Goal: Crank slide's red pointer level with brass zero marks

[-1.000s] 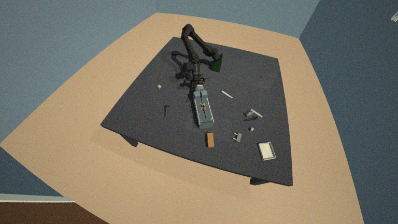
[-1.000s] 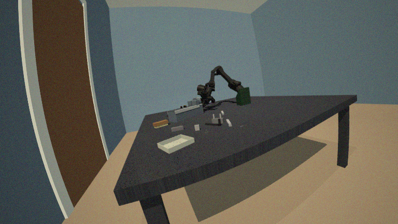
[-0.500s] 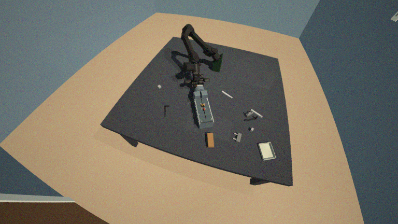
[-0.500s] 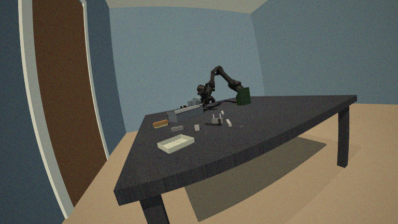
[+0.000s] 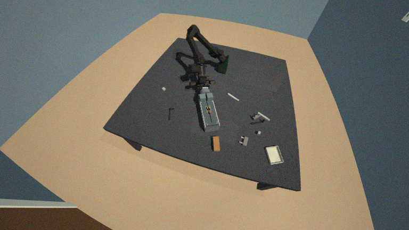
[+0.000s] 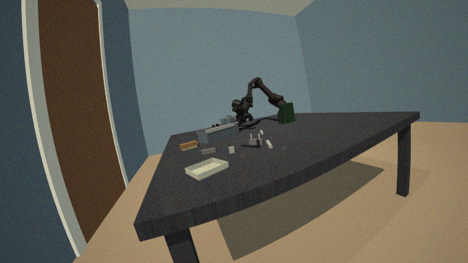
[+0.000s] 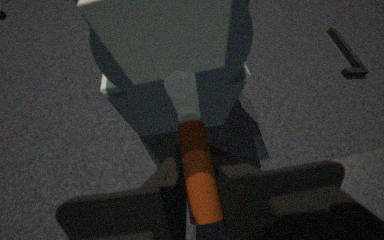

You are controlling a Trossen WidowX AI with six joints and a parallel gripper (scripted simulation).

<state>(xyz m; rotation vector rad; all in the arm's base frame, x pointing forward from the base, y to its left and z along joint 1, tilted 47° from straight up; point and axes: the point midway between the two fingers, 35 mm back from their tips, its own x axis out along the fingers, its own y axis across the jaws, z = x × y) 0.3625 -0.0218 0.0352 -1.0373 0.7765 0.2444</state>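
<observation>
Right now the crank is 40 mm above my gripper tip. Also, from my gripper tip: orange crank handle (20 mm behind, 10 mm to the right, 30 mm above); then red pointer (160 mm ahead, 110 mm to the left, 50 mm above); then orange block (310 mm ahead, 220 mm to the left, 20 mm below).
</observation>
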